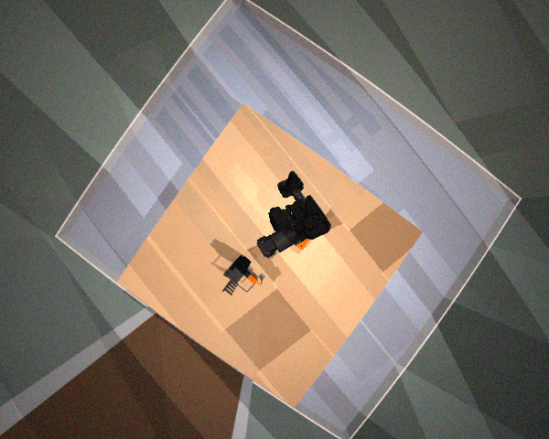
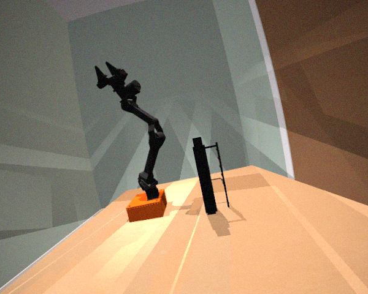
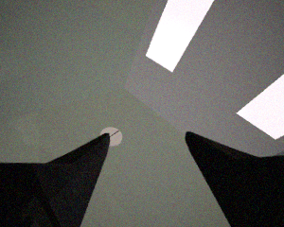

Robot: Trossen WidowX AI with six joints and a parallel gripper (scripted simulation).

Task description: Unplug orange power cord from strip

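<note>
Right now my gripper tip is 41 cm short of the orange plug, 2 cm to the right of it and 67 cm above it. The rest, counted from my gripper tip: black post 39 cm ahead, 7 cm to the right, 66 cm below.
</note>
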